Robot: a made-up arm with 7 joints. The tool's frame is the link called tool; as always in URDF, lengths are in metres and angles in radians. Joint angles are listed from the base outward.
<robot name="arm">
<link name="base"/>
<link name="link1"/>
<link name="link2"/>
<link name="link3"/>
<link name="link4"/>
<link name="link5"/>
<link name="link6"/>
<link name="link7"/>
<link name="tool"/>
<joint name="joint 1" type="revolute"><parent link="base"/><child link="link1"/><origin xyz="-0.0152 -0.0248 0.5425" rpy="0 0 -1.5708"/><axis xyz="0 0 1"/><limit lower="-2.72" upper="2.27"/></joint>
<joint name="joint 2" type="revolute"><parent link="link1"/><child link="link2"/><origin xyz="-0.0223 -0.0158 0.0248" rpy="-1.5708 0 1.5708"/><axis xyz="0 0 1"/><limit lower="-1.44" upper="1.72"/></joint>
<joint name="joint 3" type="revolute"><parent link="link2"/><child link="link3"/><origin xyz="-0.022 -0.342 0.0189" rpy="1.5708 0 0"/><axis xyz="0 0 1"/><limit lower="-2.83" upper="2.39"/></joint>
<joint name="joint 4" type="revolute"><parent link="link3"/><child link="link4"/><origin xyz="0.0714 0.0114 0.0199" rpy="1.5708 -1.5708 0"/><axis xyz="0 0 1"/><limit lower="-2.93" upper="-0.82"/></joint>
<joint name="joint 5" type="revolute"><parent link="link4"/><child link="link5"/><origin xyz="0.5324 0.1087 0.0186" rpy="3.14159 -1.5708 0"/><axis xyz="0 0 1"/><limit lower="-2.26" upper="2.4"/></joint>
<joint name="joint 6" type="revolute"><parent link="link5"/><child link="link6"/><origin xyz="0.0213 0.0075 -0.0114" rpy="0 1.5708 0"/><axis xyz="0 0 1"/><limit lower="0.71" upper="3.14"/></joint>
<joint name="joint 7" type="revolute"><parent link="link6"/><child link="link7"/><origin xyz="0.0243 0.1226 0.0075" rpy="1.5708 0 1.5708"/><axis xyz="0 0 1"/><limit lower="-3" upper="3"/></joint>
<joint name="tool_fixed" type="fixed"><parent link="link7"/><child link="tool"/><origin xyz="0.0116 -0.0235 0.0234" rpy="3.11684 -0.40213 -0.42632"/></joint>
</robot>
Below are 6 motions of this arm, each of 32 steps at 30 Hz.
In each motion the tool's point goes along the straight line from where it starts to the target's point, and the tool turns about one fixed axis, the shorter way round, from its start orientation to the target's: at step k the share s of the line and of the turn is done. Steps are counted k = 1, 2, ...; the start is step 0. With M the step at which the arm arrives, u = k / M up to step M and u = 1 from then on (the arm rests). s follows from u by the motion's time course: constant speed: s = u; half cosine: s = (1 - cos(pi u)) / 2; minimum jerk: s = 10 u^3 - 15 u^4 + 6 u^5.
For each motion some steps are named. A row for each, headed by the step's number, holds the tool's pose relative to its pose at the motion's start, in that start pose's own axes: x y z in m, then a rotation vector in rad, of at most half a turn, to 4 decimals.
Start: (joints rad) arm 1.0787 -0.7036 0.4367 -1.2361 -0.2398 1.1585 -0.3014
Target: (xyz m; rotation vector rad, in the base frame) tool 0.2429 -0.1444 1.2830 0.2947 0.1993 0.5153
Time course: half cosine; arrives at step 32
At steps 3, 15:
3: -0.0089 -0.0035 -0.0081 0.0235 0.0057 -0.0294
15: -0.1855 -0.0734 -0.1691 0.4922 0.1202 -0.6155

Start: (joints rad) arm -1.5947 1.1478 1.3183 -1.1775 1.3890 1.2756 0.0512
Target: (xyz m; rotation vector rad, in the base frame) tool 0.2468 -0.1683 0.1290 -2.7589 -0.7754 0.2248
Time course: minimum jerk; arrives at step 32
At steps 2, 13, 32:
2: -0.0019 -0.0008 -0.0003 0.0027 -0.0012 -0.0024
13: -0.2761 -0.1183 -0.0450 0.4044 -0.1841 -0.3551
32: -0.8409 -0.3605 -0.1370 1.2319 -0.5608 -1.0817

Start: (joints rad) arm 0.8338 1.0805 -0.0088 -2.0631 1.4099 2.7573 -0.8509
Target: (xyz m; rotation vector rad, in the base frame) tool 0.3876 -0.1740 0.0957 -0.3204 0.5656 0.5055
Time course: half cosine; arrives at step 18
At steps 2, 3, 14, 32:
2: -0.0080 -0.0109 0.0002 -0.0105 0.0030 -0.0109
3: -0.0178 -0.0242 0.0004 -0.0233 0.0066 -0.0242
14: -0.2344 -0.3185 0.0050 -0.3073 0.0875 -0.3191
32: -0.2654 -0.3607 0.0056 -0.3480 0.0991 -0.3614

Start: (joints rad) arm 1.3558 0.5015 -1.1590 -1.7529 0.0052 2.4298 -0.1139
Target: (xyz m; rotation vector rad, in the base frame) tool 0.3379 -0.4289 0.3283 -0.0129 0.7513 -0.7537
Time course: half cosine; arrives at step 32
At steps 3, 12, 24, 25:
3: -0.0127 0.0032 -0.0141 0.0200 0.0223 -0.0246
12: -0.1824 0.0454 -0.2027 0.2865 0.3200 -0.3524
24: -0.5043 0.1257 -0.5604 0.7922 0.8850 -0.9745
25: -0.5238 0.1305 -0.5821 0.8228 0.9192 -1.0121

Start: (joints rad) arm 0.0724 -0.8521 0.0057 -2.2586 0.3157 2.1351 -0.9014
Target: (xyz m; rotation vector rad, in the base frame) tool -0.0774 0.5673 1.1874 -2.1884 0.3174 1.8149
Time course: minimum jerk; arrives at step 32
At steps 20, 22, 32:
20: 0.2858 0.3045 0.2760 -0.6107 0.6767 1.0357
22: 0.3234 0.3445 0.3122 -0.6909 0.7656 1.1717
32: 0.3944 0.4201 0.3807 -0.8426 0.9336 1.4289

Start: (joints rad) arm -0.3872 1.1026 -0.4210 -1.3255 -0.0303 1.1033 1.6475
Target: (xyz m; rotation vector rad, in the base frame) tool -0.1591 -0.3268 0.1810 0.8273 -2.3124 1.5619
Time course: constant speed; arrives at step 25
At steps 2, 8, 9, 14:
2: 0.0299 -0.0050 -0.0497 -0.0611 0.0325 -0.0410
8: 0.1195 -0.0199 -0.1989 -0.2445 0.1299 -0.1640
9: 0.1344 -0.0224 -0.2238 -0.2750 0.1461 -0.1845
14: 0.2091 -0.0349 -0.3481 -0.4278 0.2273 -0.2871

